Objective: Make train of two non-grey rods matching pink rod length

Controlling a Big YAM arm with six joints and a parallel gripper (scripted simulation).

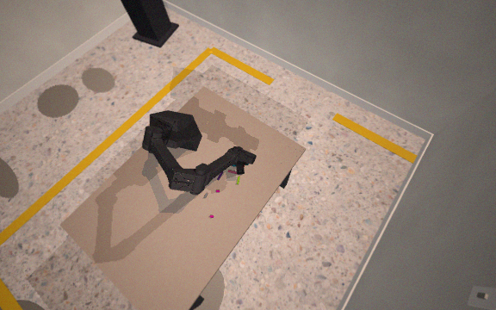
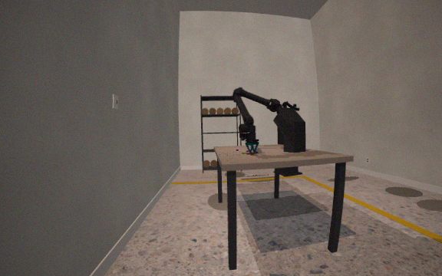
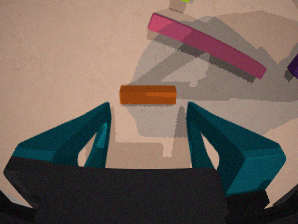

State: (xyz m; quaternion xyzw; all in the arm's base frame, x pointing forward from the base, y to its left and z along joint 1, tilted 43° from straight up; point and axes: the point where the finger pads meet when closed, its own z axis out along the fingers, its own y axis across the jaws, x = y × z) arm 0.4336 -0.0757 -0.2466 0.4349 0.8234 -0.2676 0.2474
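The orange rod lies 2 cm below my hand. Round my hand: purple rod: 12 cm to the right, 9 cm behind, 2 cm below; lime rod: 9 cm to the right, 3 cm ahead, 2 cm below; pink rod: 6 cm to the right, 2 cm below, 2 cm behind.
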